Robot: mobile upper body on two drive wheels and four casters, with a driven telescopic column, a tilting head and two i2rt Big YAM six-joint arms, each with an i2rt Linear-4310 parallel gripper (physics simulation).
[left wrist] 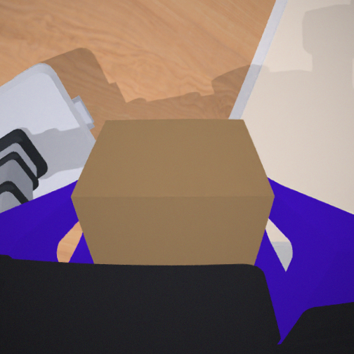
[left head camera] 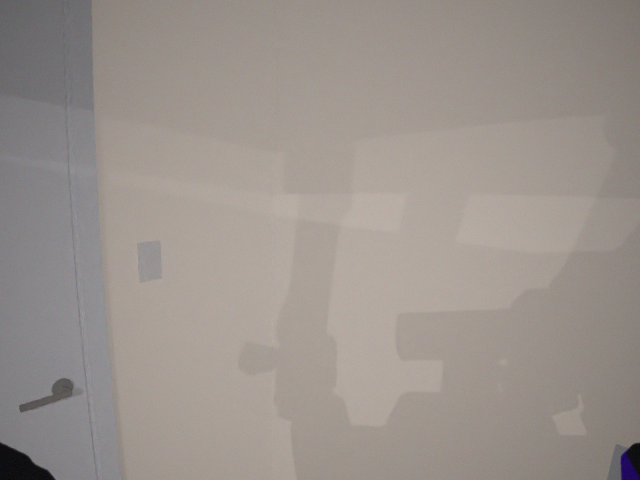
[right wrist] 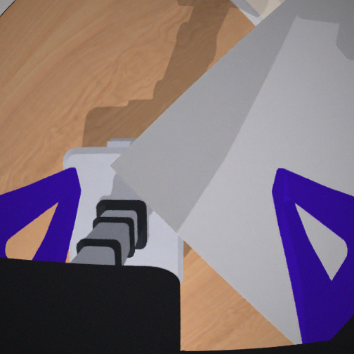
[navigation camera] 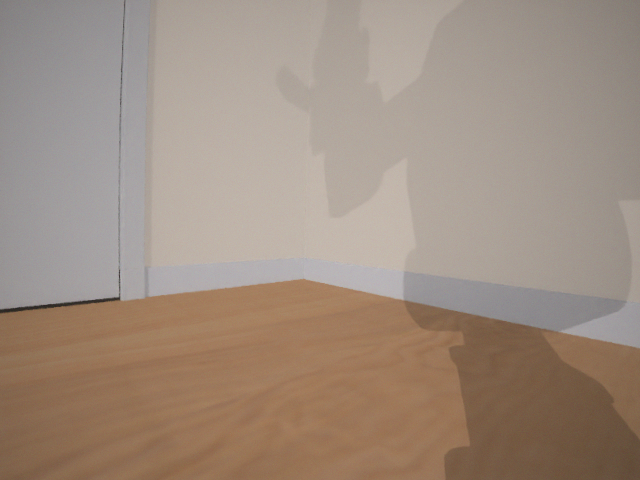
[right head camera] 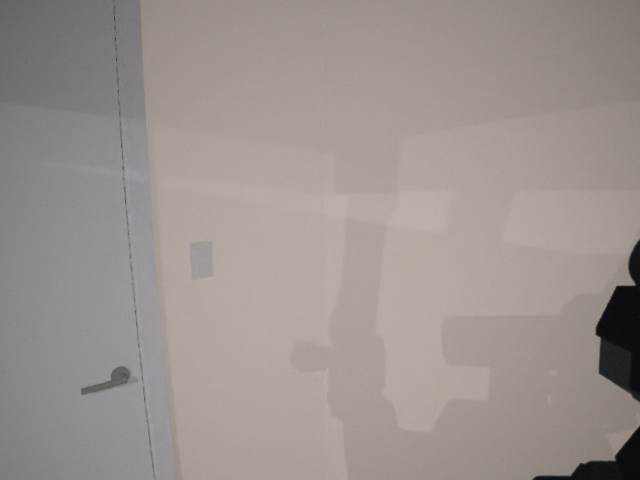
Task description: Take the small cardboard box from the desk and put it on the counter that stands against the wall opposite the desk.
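Places are measured from the left arm's base along level axes (x ahead, y left, z up), in metres.
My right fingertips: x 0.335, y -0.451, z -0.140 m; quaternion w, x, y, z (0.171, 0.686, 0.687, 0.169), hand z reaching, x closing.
Observation:
Behind a point stands the place of what it marks.
The small cardboard box [left wrist: 172,160] is brown and sits between the purple fingers of my left gripper [left wrist: 174,177], which is shut on it and holds it above the floor. The box does not show in the head camera views. My right gripper [right wrist: 176,178] is open, with its fingers wide apart and nothing between them. A flat grey top [right wrist: 240,165] [left head camera: 615,465] @[x 0.778, y -0.833, z -0.458 m], which looks like the counter, lies below the right gripper in the right wrist view, one corner pointing left. In the left head view, a sliver of it shows beside a purple finger at the lower right edge.
A beige wall [left head camera: 206,310] @[x 1.523, y 0.064, z -0.385 m] [right head camera: 258,289] @[x 1.527, y 0.059, z -0.320 m] [navigation camera: 222,180] @[x 1.465, y 0.126, z -1.033 m] with my shadow fills much of the view ahead. A grey door [left head camera: 36,258] @[x 1.170, y 0.413, z -0.133 m] [right head camera: 62,258] @[x 1.115, y 0.473, z -0.127 m] [navigation camera: 56,155] @[x 1.131, y 0.455, z -1.019 m] is at the left. A white baseboard [navigation camera: 222,276] @[x 1.454, y 0.118, z -1.366 m] meets the wooden floor [navigation camera: 206,387] @[x 0.765, y -0.070, z -1.408 m]. My white base [left wrist: 40,100] [right wrist: 165,250] shows below.

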